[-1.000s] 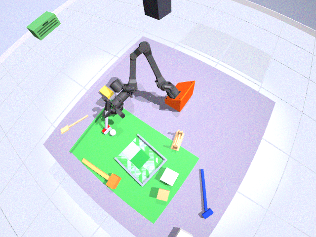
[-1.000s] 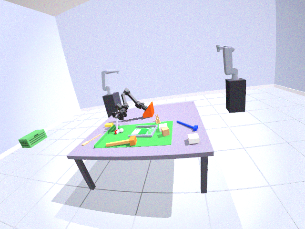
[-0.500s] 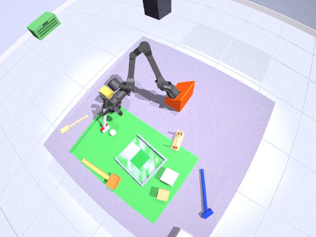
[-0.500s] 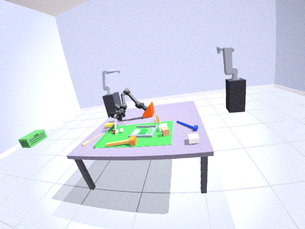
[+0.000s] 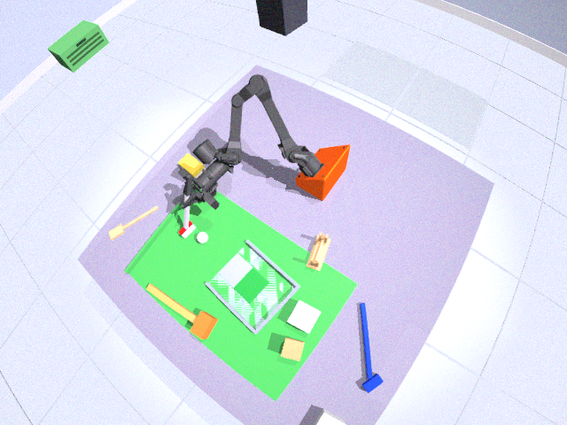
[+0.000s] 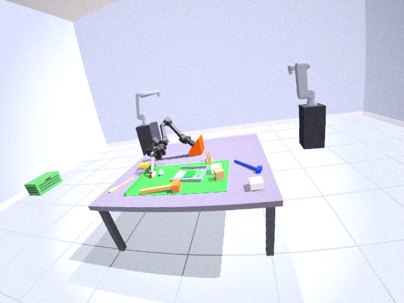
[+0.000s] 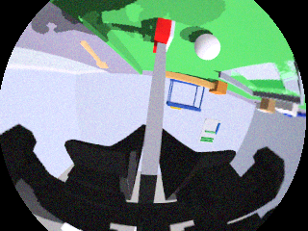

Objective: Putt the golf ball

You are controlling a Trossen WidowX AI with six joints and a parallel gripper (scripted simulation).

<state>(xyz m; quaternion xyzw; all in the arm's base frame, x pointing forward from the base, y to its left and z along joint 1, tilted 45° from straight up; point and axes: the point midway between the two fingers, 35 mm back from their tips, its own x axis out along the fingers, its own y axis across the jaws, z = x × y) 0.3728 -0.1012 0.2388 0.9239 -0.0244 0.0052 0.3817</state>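
Right now the white golf ball is 14 cm below my gripper tip, 7 cm to the left of it and 3 cm ahead of it. From my gripper tip the other things lie so: green mat 26 cm to the left, 16 cm below, 7 cm ahead; then yellow block 21 cm to the right, 16 cm behind, 15 cm below; then red putter 4 cm below, 1 cm behind.
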